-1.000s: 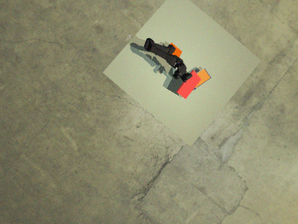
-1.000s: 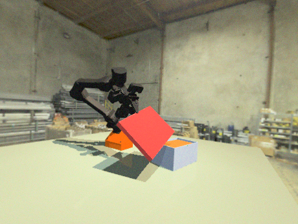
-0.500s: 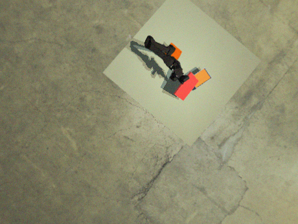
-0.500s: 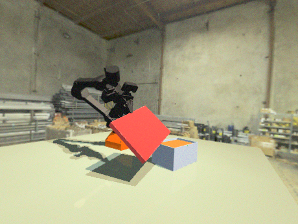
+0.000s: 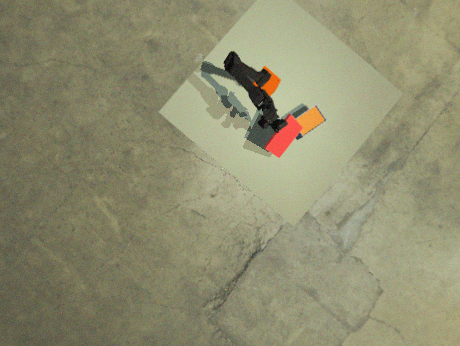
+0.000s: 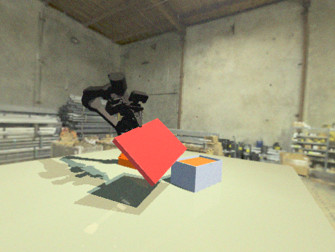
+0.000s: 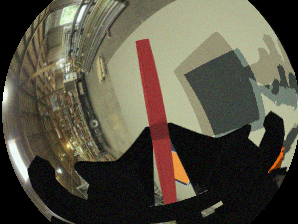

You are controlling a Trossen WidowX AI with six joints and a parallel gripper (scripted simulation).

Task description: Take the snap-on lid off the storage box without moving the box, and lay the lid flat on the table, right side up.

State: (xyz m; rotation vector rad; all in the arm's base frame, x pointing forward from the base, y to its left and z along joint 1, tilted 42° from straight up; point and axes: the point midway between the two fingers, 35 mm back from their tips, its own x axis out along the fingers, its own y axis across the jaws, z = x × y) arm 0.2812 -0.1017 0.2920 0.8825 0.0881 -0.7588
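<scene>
My gripper tip is now 60 mm short of the red lid, 20 mm to the right of it and 50 mm above it. The rest, counted from my gripper tip: storage box: 120 mm ahead, 260 mm to the left, 180 mm below.
</scene>
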